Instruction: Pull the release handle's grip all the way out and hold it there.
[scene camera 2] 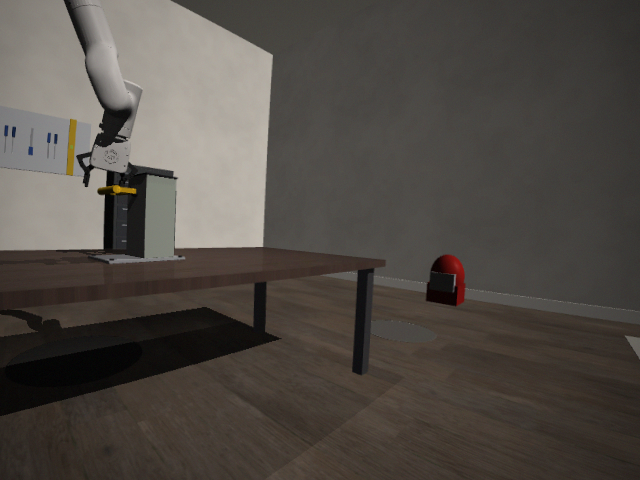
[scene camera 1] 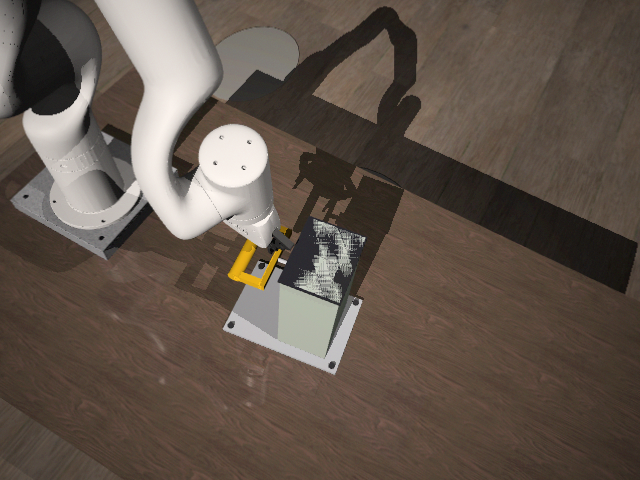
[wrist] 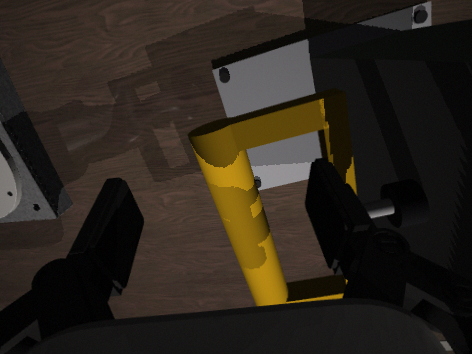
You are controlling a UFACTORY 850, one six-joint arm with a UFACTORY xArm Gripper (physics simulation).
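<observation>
The yellow release handle is a rectangular frame with a round grip bar (scene camera 1: pixel 241 261) (scene camera 2: pixel 108 190) (wrist: pixel 230 200) on its outer side. A short metal rod (scene camera 1: pixel 281 261) (wrist: pixel 382 208) joins it to the tall box (scene camera 1: pixel 307 317) (scene camera 2: pixel 160 217), pale on one side. A small gap shows between handle and box. My gripper (scene camera 2: pixel 104 182) (wrist: pixel 221 190) is open, fingers pointing down, just above handle level. In the wrist view the grip bar lies between the fingers, nearer the right finger, which overlaps the frame's inner side. Contact cannot be told. The arm partly hides the handle in scene camera 1.
The box stands on a light base plate (scene camera 1: pixel 250 310) (wrist: pixel 270 80) with bolts at its corners, on the brown wooden table (scene camera 1: pixel 465 361) (scene camera 2: pixel 289 263). The arm's grey base plate (scene camera 1: pixel 105 248) is to the left in scene camera 1. A dark drawer unit (scene camera 2: pixel 119 227) stands behind the box.
</observation>
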